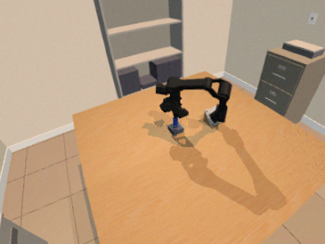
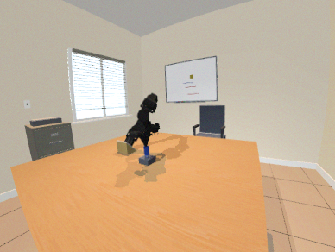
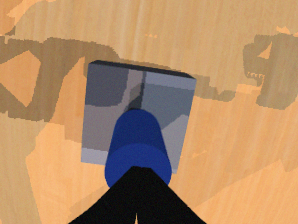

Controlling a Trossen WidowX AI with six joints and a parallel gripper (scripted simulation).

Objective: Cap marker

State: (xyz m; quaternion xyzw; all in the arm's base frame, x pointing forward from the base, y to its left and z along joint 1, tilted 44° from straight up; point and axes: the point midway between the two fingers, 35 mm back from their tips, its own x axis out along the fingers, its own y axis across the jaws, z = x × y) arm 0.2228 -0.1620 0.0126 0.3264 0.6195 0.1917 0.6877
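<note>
Now: the blue cap 3 cm below my gripper tip. From my gripper tip the other things lie so: holder block: 8 cm below.
</note>
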